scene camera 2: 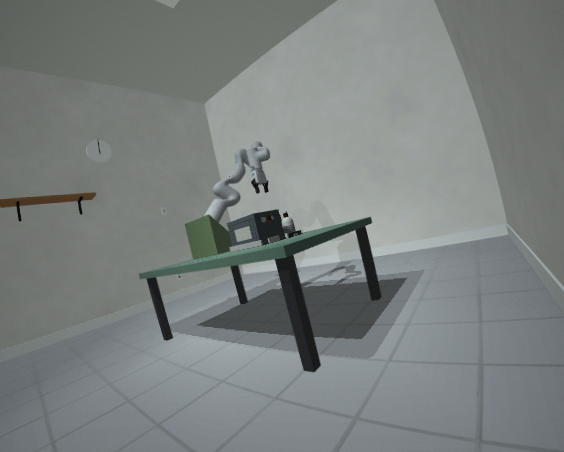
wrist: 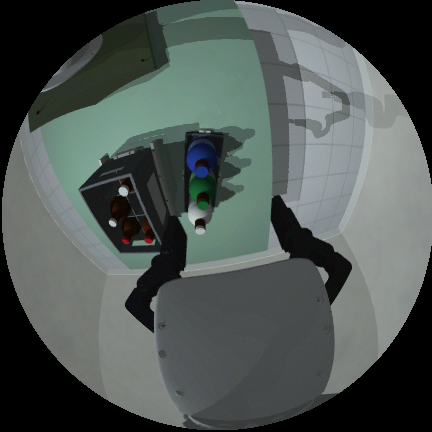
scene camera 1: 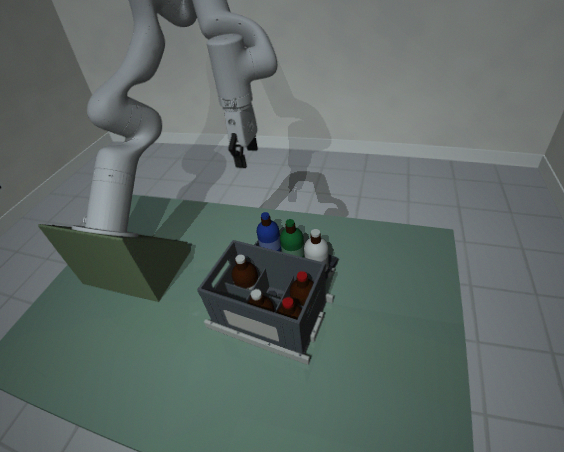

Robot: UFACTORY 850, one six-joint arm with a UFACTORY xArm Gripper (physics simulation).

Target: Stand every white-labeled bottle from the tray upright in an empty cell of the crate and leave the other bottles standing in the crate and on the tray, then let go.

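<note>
A white-labeled bottle [scene camera 1: 316, 248] [scene camera 2: 287, 223] [wrist: 200, 213] stands at one end of the dark tray [scene camera 2: 296, 233] [wrist: 220, 145], beside a green bottle [scene camera 1: 292, 241] [wrist: 202, 187] and a blue bottle [scene camera 1: 268, 234] [wrist: 201, 155]. The grey crate [scene camera 1: 215, 305] [scene camera 2: 257, 232] [wrist: 142, 175] holds two brown bottles with white caps [scene camera 1: 244, 274] [scene camera 1: 260, 301] and two with red caps [scene camera 1: 301, 288] [scene camera 1: 289, 311]. Its middle cell on the tray side looks empty; the near-left cell is hidden in scene camera 1. My gripper [scene camera 1: 247, 158] [scene camera 2: 262, 192] [wrist: 225, 216] is open and empty, high above the table.
Light strips [scene camera 1: 255, 342] lie along the crate's foot on the green table [scene camera 1: 390, 325] [scene camera 2: 320, 237]. The arm stands on a green block [scene camera 1: 110, 265] [scene camera 2: 202, 237] at the left. The crate's walls rise close beside the tray.
</note>
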